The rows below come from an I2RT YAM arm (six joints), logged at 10 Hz.
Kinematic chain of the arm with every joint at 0, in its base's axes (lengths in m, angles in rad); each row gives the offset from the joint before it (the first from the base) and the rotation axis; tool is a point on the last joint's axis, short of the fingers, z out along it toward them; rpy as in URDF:
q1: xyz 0 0 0.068 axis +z
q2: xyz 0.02 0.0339 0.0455 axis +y
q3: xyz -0.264 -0.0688 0 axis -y
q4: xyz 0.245 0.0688 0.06 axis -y
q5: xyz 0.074 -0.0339 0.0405 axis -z
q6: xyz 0.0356 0 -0.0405 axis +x
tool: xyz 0 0 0 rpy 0 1.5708 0
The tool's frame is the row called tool.
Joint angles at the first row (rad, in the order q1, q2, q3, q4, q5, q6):
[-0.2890, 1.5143, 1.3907, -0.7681, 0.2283, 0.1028]
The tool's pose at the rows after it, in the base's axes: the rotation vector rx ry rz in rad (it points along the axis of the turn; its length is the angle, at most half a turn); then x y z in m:
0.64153 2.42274 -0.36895 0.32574 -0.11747 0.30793
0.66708 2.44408 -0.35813 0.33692 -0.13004 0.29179
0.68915 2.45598 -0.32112 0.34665 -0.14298 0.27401
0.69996 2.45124 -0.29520 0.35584 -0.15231 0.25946
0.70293 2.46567 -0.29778 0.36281 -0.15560 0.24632
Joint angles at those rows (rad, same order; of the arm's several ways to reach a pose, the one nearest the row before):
[-0.3229, 1.6077, 1.4384, -0.7624, 0.2276, 0.1192]
[-0.3477, 1.6699, 1.4475, -0.7338, 0.2108, 0.1181]
[-0.3748, 1.7279, 1.4471, -0.6899, 0.1738, 0.1185]
[-0.3908, 1.7763, 1.4468, -0.6384, 0.1486, 0.1192]
[-0.3916, 1.8156, 1.4464, -0.6132, 0.1509, 0.1181]

